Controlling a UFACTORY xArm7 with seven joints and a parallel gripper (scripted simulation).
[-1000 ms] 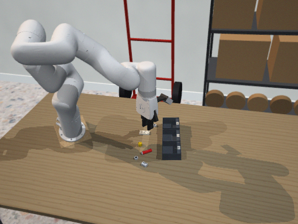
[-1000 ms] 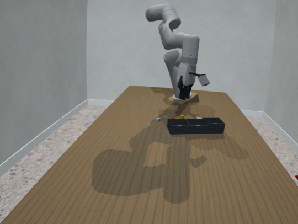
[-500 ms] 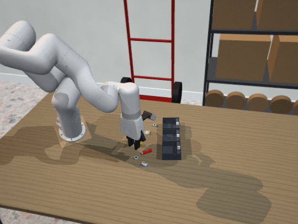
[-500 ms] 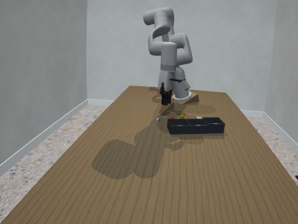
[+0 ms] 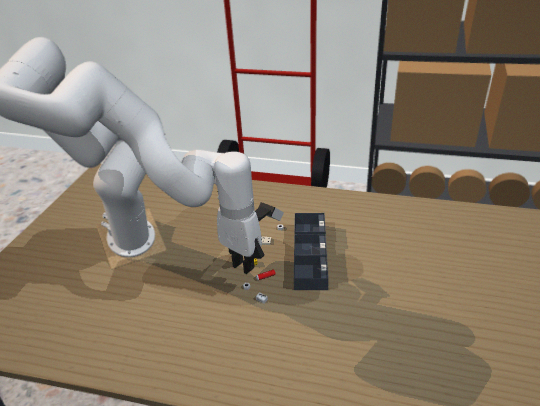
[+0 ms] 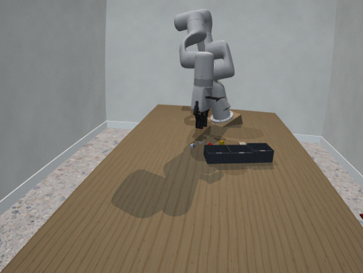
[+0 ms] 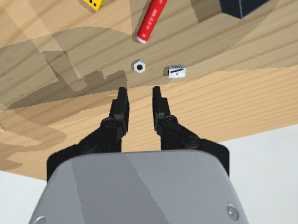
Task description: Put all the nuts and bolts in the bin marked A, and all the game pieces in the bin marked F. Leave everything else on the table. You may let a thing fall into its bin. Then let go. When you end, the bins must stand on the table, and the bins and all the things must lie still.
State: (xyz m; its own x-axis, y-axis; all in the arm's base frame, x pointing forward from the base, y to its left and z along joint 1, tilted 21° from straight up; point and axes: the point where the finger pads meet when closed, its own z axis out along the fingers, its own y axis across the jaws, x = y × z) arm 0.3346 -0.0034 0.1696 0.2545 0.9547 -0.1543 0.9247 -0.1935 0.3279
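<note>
My hand is 50 mm short of the metal piece, 20 mm to the left of it and 80 mm above it. The rest, counted from my hand: white domino (30 mm behind, 180 mm to the left, 90 mm below); then yellow die (20 mm behind, 90 mm to the left, 80 mm below); then red cylinder (30 mm ahead, 50 mm to the left, 80 mm below).
</note>
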